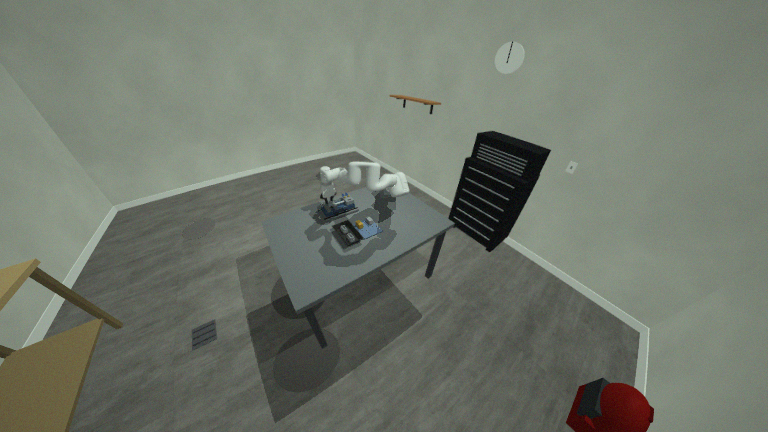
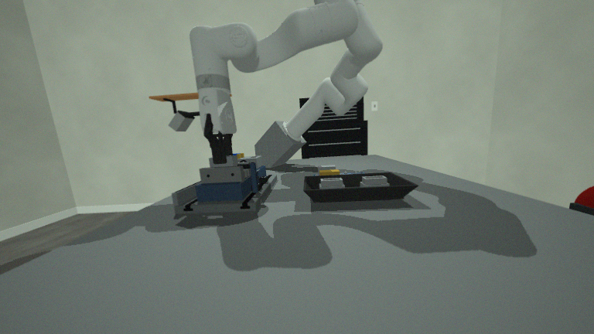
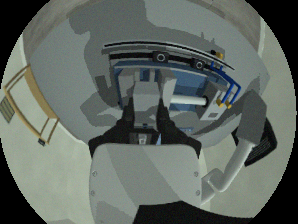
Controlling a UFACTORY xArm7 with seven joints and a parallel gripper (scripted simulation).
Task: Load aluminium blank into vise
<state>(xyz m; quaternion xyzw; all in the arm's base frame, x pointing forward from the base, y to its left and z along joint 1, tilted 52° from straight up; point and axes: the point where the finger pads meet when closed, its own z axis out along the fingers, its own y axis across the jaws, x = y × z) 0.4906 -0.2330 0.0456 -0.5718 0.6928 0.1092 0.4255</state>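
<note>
Right now my hand is 2 cm above the grey aluminium blank. Round my hand: vise (8 cm below, 7 cm behind); then brass blank (28 cm to the left, 12 cm behind, 10 cm below).
</note>
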